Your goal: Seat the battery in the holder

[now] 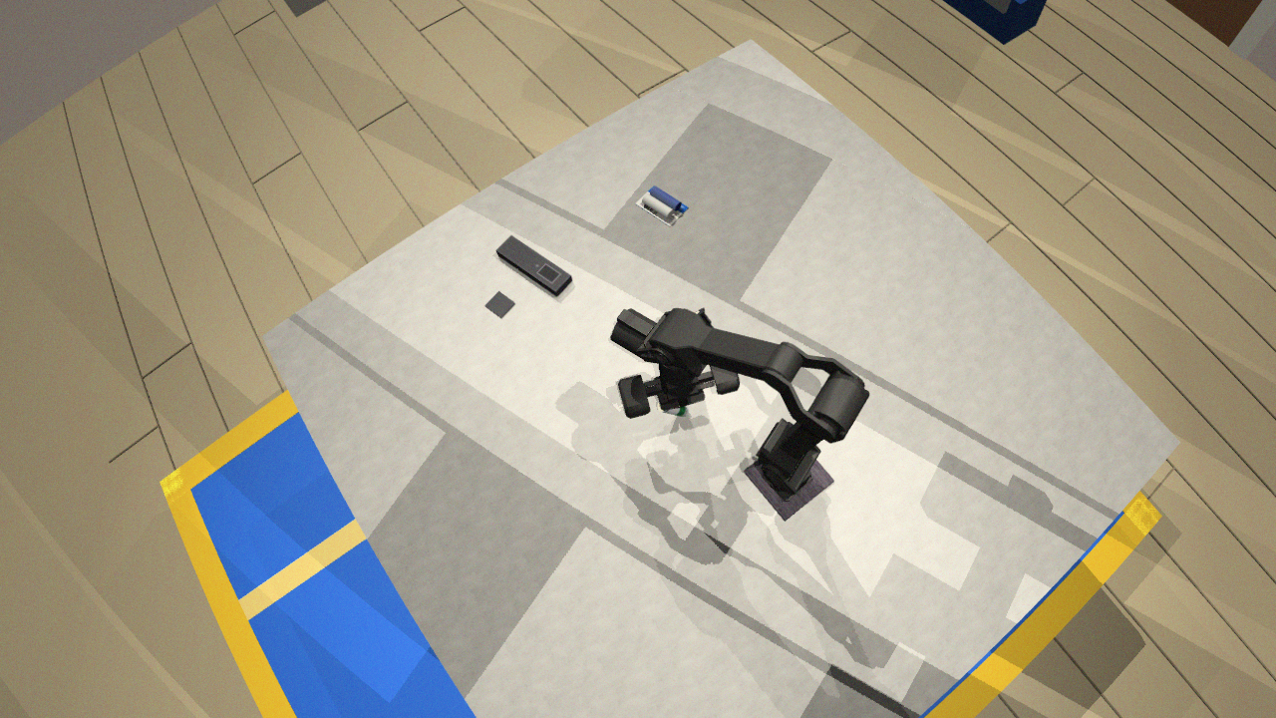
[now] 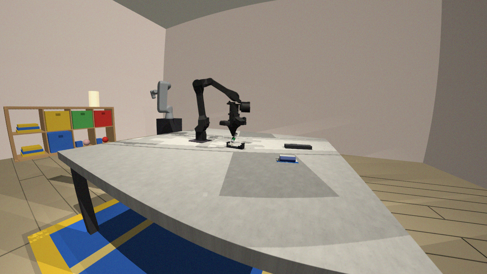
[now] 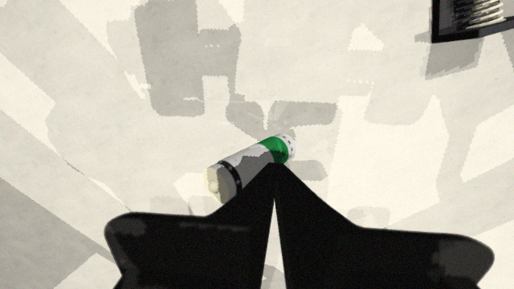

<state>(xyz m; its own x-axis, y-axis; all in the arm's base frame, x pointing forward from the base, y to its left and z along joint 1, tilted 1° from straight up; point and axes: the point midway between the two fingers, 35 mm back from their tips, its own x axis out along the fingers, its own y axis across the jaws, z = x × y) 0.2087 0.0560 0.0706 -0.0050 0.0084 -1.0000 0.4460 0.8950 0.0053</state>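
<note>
Now: gripper tip 10 mm short of the green battery, 10 mm to the right of it and 10 mm above it. Round my gripper tip: black remote-like bar: 410 mm ahead, 10 mm to the left, 30 mm below; black square: 390 mm ahead, 110 mm to the left, 40 mm below.
</note>
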